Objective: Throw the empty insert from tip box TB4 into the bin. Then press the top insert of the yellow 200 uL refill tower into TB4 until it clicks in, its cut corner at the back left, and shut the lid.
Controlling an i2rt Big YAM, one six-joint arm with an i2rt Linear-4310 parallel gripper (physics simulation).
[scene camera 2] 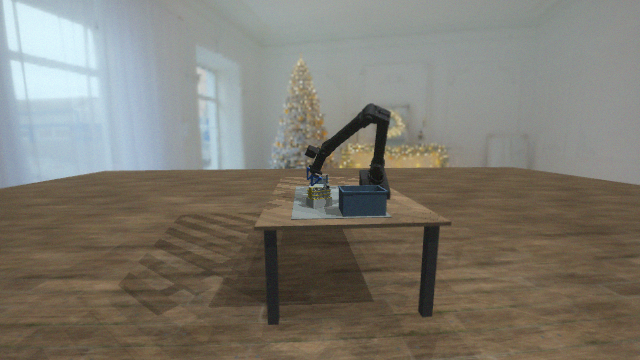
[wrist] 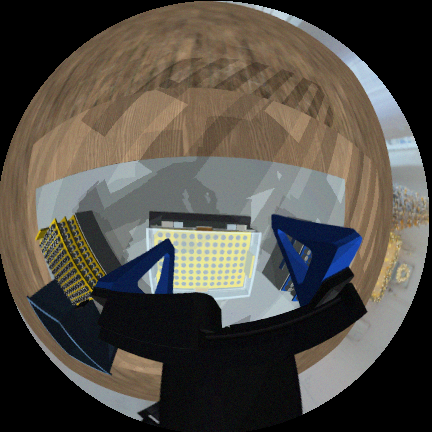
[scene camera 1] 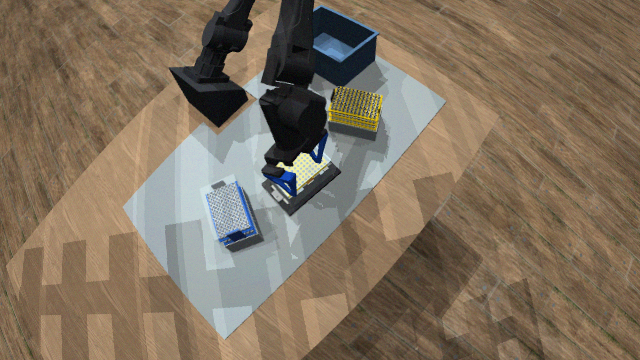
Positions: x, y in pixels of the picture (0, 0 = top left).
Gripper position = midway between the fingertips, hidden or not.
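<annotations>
There's a tip box TB4 [scene camera 1: 311, 177] here, and my gripper [scene camera 1: 306, 178] is open and touches the tip box TB4.
</annotations>
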